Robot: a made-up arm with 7 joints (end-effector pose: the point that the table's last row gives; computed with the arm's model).
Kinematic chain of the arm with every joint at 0, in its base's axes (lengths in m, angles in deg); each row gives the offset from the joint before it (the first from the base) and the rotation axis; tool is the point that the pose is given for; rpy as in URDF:
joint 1: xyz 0 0 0.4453 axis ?
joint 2: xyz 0 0 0 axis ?
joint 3: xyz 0 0 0.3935 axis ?
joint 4: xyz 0.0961 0 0 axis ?
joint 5: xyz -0.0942 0 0.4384 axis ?
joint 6: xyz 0 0 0 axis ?
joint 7: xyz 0.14 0 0 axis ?
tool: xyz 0 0 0 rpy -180 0 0
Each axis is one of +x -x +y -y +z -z.
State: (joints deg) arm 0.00 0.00 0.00 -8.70 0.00 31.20 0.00
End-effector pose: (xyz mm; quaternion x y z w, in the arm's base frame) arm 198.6 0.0 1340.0 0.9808 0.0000 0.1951 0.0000
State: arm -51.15 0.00 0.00 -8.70 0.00 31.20 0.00
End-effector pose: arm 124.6 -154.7 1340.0 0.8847 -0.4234 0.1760 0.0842
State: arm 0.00 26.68 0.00 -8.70 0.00 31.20 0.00
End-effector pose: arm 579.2 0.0 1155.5 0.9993 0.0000 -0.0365 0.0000
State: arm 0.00 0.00 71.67 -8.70 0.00 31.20 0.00
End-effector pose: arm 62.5 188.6 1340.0 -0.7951 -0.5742 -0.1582 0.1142
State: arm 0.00 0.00 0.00 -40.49 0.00 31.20 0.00
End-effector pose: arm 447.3 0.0 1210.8 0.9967 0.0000 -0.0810 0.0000
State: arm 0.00 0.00 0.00 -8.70 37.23 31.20 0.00
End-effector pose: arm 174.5 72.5 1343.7 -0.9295 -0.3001 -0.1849 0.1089
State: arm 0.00 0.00 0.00 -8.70 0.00 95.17 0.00
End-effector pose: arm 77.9 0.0 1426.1 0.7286 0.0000 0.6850 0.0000
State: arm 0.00 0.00 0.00 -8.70 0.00 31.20 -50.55
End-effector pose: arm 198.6 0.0 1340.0 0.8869 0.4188 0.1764 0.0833
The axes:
joint 1: +z
joint 2: +y
joint 3: +z
joint 4: -y
joint 5: +z
joint 6: -y
joint 7: -z

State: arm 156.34 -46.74 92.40 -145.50 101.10 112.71 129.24
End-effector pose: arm -234.3 -430.6 450.7 0.8562 0.4199 0.0289 0.2995
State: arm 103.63 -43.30 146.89 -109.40 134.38 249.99 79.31
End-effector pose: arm -131.8 -518.6 478.9 -0.8004 -0.1744 0.3881 0.4222
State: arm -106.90 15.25 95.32 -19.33 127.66 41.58 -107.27
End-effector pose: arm 63.5 -185.0 1383.9 0.3175 -0.7835 -0.5268 0.0884
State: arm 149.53 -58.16 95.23 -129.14 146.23 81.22 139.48
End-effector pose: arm -193.6 -594.4 449.0 0.6608 0.3431 0.1339 0.6540
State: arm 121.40 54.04 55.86 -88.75 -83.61 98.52 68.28
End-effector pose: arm -805.6 232.1 449.5 -0.3897 -0.8619 -0.3177 0.0655
